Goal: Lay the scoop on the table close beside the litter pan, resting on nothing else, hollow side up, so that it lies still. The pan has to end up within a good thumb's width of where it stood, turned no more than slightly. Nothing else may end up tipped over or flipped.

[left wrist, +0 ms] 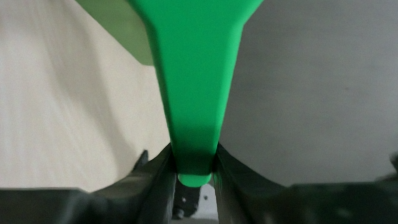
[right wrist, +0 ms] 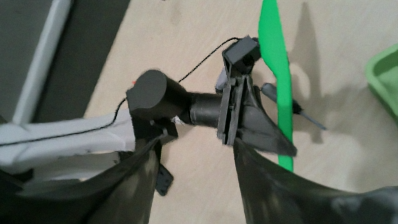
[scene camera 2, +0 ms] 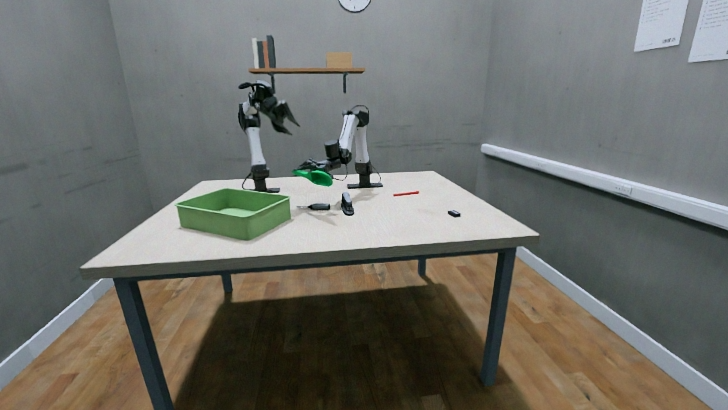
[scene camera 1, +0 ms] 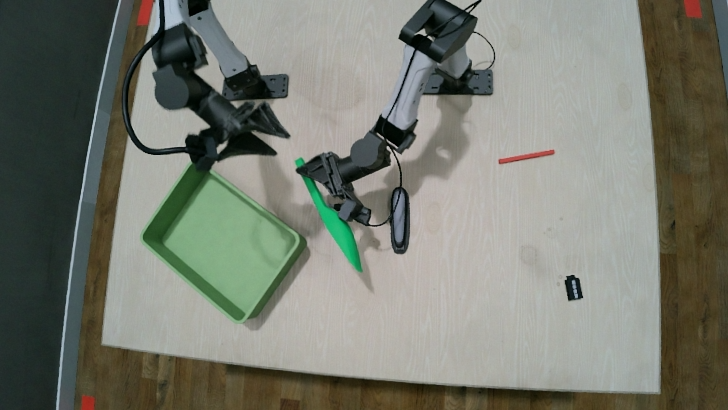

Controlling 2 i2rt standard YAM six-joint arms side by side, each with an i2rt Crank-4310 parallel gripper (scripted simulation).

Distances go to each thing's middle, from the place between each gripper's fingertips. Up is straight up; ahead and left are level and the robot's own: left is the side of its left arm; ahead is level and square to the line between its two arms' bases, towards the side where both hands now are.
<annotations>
I see the green scoop (scene camera 1: 340, 230) 120 mm ahead of my right hand (scene camera 1: 283, 147), 80 mm to the left of it and 180 mm below it.
I see my left gripper (scene camera 1: 298, 171) 12 cm short of the green scoop, 9 cm to the right of it and 1 cm below it.
</annotations>
